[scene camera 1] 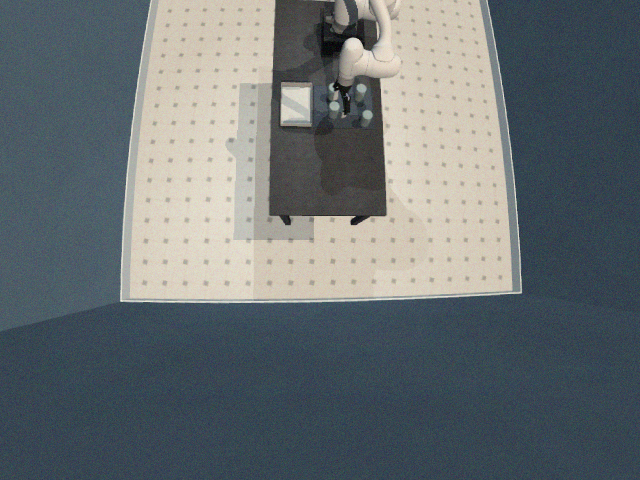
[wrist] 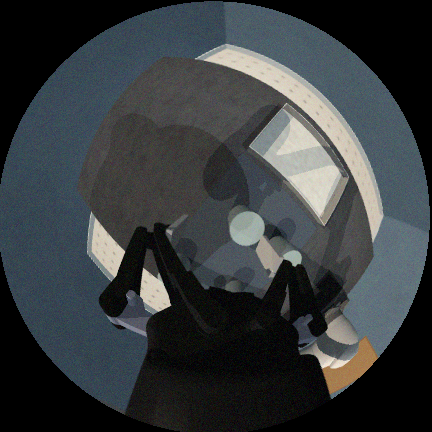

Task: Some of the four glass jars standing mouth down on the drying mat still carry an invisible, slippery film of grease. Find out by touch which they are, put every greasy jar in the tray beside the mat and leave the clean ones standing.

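Frame: origin at the arm's base, x up, y back, z right, level; millimetres.
Where they show: gripper, fingertip midpoint: (scene camera 1: 339,108) (wrist: 223,233); arm's base, origin of the base link: (scene camera 1: 344,24) (wrist: 324,318).
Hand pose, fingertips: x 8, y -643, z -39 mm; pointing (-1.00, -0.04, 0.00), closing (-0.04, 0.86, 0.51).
Each offset is from my fingertips to the centre of the thing. "pt": to the spot under its first point. Level surfaces: height alone.
Four pale green glass jars stand mouth down on the dark blue-grey mat @(dx -114 mm) (scene camera 1: 349,124) (wrist: 212,264): one near the tray at the front @(pt dx -25, dy +5, dz +27 mm) (scene camera 1: 334,109) (wrist: 247,228), a jar behind it @(dx -70, dy +160, dz +49 mm) (scene camera 1: 332,91) (wrist: 292,258), a jar at the back right (scene camera 1: 360,91) (wrist: 235,286) and a jar at the front right (scene camera 1: 366,117). My gripper (scene camera 1: 340,106) (wrist: 223,233) is open and empty, with its fingers spread above the mat, close to the front jar nearest the tray. Its right finger in the wrist view partly hides the jar behind. The tray @(dx -102, dy +53, dz +278 mm) (scene camera 1: 311,104) (wrist: 337,196) shows no jar inside.
The tray stands on the dark table @(dx -117 mm) (scene camera 1: 305,175) (wrist: 150,105), left of the mat in the scene view. The robot's base (scene camera 1: 330,43) is at the back of the table. The arm (scene camera 1: 369,62) reaches over the back of the mat. Shadows darken the mat.
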